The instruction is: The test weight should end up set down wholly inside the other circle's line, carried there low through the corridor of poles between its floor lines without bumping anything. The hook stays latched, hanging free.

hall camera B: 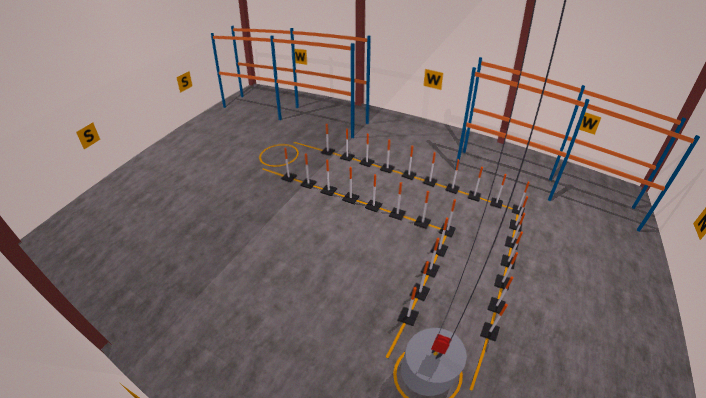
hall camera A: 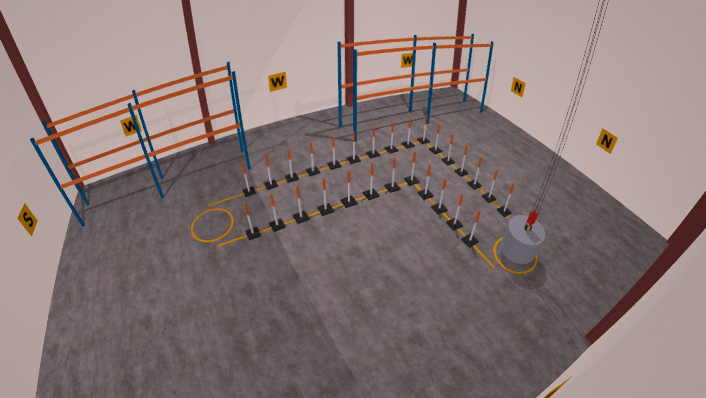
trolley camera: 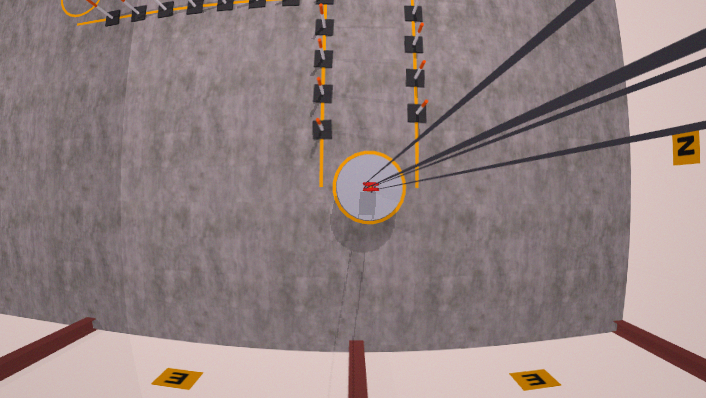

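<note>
The test weight [hall camera A: 520,247] [hall camera B: 425,377] [trolley camera: 350,172], a grey cylinder, hangs upright a little above the floor over the near circle [hall camera A: 520,273] [hall camera B: 395,372] [trolley camera: 334,187]; its shadow is offset below it. The hook [hall camera A: 528,227] [hall camera B: 438,354] under the red block [hall camera A: 533,218] [hall camera B: 441,343] [trolley camera: 370,186] is shut on the weight; the latch is too small to make out. The other circle [hall camera A: 210,241] [hall camera B: 280,145] [trolley camera: 76,16] lies at the far end of the L-shaped corridor, bare inside, and shows partly in the trolley view.
Orange-and-white poles [hall camera A: 372,179] [hall camera B: 350,182] on black feet line both floor lines [hall camera A: 484,256] [hall camera B: 396,342] [trolley camera: 321,165]. The corridor has one corner. Two blue-and-orange racks [hall camera A: 355,95] [hall camera B: 352,90] stand near the W wall.
</note>
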